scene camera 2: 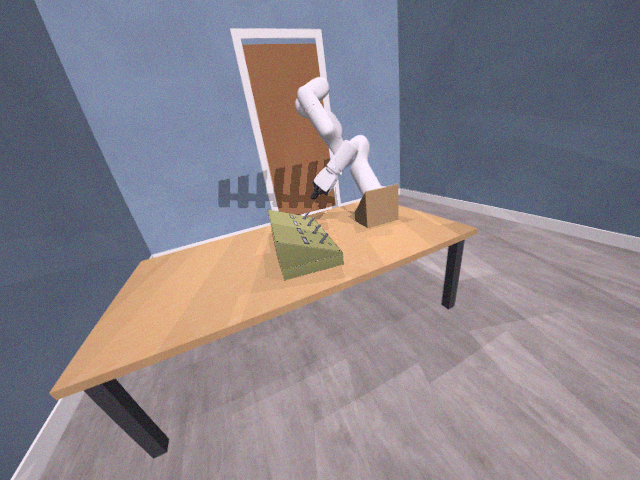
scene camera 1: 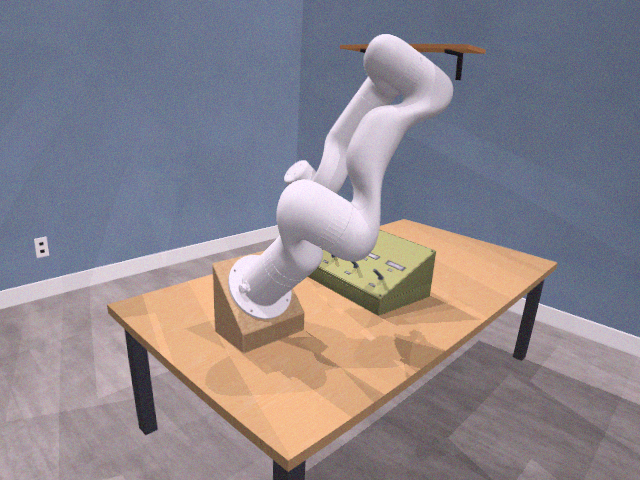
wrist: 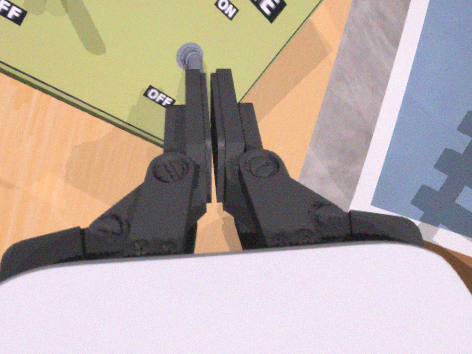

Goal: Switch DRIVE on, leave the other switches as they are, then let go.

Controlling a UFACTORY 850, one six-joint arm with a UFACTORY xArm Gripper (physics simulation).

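The green switch box (scene camera 1: 405, 289) (scene camera 2: 310, 262) (wrist: 125, 60) has a sloping top with several grey toggle levers. In the wrist view, the DRIVE switch (wrist: 190, 54) stands between its ON label (wrist: 226, 8) and its OFF label (wrist: 159, 96); the last letter of its name plate (wrist: 270, 7) shows at the top. Its lever's tip is hidden behind the left fingertip, so its position cannot be told. My gripper (scene camera 2: 314, 195) (wrist: 207, 101) is shut and empty, its fingertips close to the DRIVE lever in the wrist view. In scene camera 1 the arm hides the gripper.
Another switch's OFF label (wrist: 11, 11) shows at the wrist view's upper left. The other levers stand in a row along the box. The arm rises from a wooden wedge block (scene camera 1: 273, 330) (scene camera 2: 382, 206) on the table (scene camera 1: 320, 413) (scene camera 2: 180, 310). A wall shelf (scene camera 1: 470, 49) is behind.
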